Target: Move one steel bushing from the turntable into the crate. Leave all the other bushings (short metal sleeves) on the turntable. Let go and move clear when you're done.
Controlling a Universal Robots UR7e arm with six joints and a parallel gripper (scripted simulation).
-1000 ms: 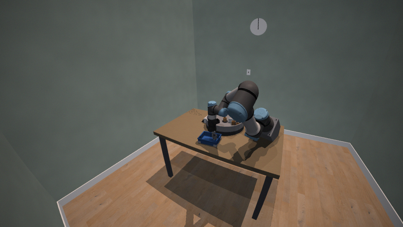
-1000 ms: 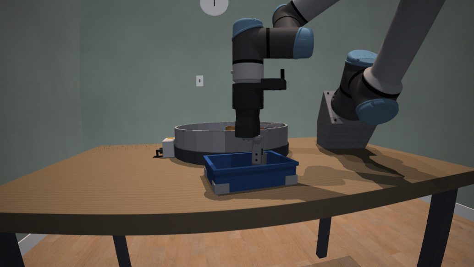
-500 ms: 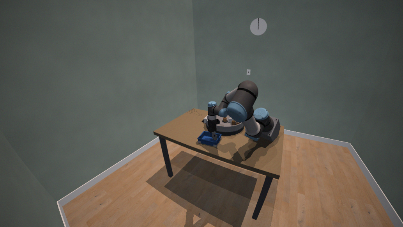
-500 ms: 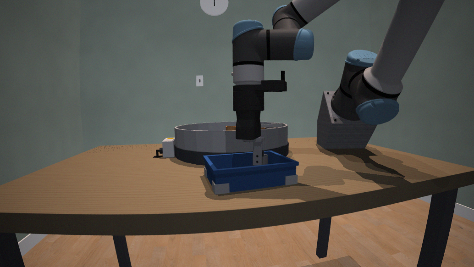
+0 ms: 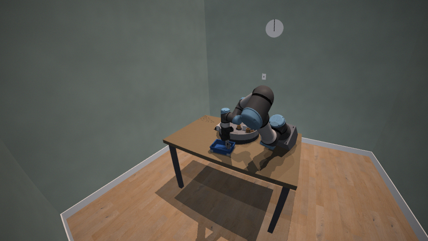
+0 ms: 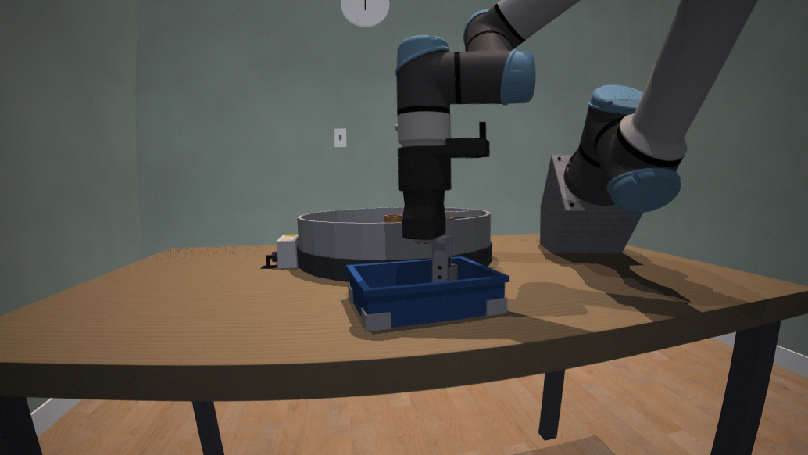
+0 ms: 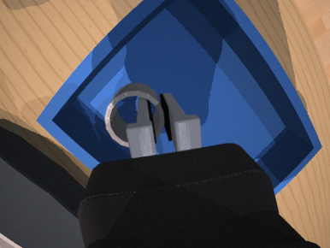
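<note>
Now: the blue crate 3 cm ahead of my hand, 2 cm to the left of it and 2 cm below it. Round my hand: grey round turntable (33 cm to the right, 1 cm ahead, 1 cm above).
</note>
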